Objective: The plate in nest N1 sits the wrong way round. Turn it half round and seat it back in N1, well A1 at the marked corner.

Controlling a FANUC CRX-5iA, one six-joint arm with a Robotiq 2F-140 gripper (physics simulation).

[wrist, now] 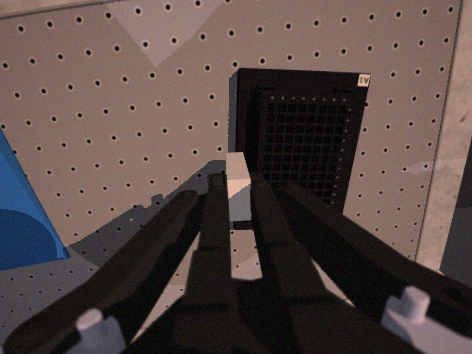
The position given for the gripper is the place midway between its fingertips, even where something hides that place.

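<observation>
The gripper (235, 168) shares the scene with a black nest (295, 80).
</observation>
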